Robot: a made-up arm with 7 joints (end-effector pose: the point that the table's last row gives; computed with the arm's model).
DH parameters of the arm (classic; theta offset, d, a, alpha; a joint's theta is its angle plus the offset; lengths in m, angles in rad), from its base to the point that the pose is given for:
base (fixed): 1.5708 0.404 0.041 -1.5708
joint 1: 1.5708 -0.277 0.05 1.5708
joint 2: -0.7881 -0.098 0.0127 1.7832
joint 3: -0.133 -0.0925 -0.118 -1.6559
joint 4: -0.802 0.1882 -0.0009 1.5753
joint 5: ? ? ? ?
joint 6: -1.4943 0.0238 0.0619 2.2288
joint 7: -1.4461 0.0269 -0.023 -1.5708
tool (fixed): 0 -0.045 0 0
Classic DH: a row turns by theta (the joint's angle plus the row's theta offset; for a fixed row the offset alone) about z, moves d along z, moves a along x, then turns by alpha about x.
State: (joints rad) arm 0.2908 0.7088 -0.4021 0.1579 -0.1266 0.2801 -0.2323
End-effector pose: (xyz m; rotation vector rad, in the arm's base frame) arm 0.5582 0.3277 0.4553 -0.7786 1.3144 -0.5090
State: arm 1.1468 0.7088 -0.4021 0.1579 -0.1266 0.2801 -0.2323
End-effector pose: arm 0.5582 0.2677 0.2211 -1.4717 1.0726 -1.0989
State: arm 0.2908 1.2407 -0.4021 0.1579 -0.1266 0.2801 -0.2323
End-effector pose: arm 0.6113 0.2796 0.2946 -0.8437 1.8559 -0.4452
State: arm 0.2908 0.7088 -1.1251 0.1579 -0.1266 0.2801 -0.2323
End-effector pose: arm 0.5854 0.2471 0.1513 -1.3453 1.2993 -1.0414
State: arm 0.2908 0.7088 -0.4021 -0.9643 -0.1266 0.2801 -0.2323
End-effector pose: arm 0.1678 0.4922 0.5349 -1.0286 0.2052 -0.1991
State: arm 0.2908 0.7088 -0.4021 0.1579 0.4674 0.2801 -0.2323
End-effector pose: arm 0.5398 0.3440 0.4754 -0.6018 1.4071 0.1164
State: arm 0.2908 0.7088 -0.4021 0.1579 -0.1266 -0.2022 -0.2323
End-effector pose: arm 0.5388 0.3215 0.4573 -0.4874 0.9221 -0.5664
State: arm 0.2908 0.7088 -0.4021 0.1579 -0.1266 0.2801 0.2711
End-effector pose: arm 0.5579 0.3087 0.4388 -0.8405 0.8467 -0.2854
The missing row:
joint 5: 1.092 0.3703 0.0765 -1.4722
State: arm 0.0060 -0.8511 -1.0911 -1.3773 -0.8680 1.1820 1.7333
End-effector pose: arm 0.2896 0.5055 0.2552 -2.2486 -1.8389 -1.1198
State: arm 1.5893 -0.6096 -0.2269 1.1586 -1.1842 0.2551 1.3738
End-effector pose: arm 0.4920 0.2164 0.4231 -2.3673 -1.0038 -0.4453
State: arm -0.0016 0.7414 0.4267 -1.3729 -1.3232 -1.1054 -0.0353
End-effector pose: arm 0.0049 0.0486 0.8004 0.9466 -1.6003 -1.3376
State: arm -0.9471 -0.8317 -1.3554 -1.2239 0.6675 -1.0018 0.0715
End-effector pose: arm 0.4769 0.4630 0.5879 -0.1998 -1.2477 -0.2522
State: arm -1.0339 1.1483 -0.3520 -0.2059 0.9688 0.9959 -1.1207
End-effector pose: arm 0.5425 0.0475 0.8322 -1.0659 1.1585 1.5990
